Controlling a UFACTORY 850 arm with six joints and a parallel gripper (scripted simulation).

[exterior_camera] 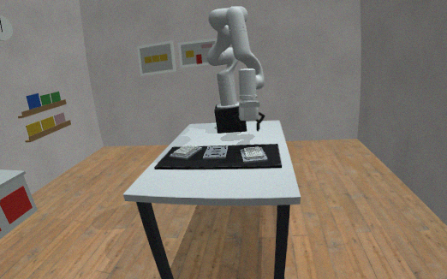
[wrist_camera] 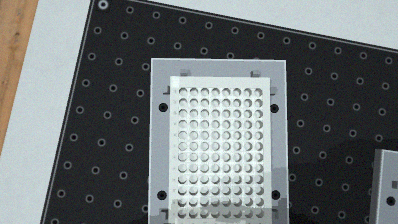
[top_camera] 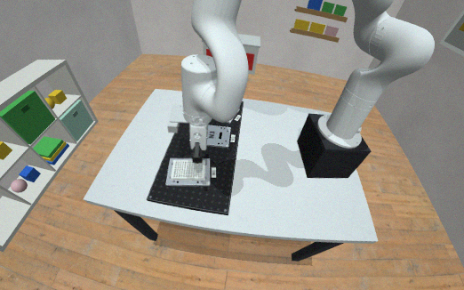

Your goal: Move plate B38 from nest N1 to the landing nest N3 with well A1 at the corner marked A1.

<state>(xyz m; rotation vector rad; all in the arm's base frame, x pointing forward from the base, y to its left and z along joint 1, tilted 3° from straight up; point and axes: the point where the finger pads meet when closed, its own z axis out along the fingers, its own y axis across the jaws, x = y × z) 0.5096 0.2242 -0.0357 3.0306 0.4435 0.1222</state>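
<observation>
Now: hand 4 cm short of the nest N1, 2 cm to the right of it and 13 cm above it. Also, from my hand: plate B83: 2 cm ahead, 37 cm to the right, 11 cm below; then grey nest base: 1 cm ahead, 19 cm to the right, 13 cm below.
</observation>
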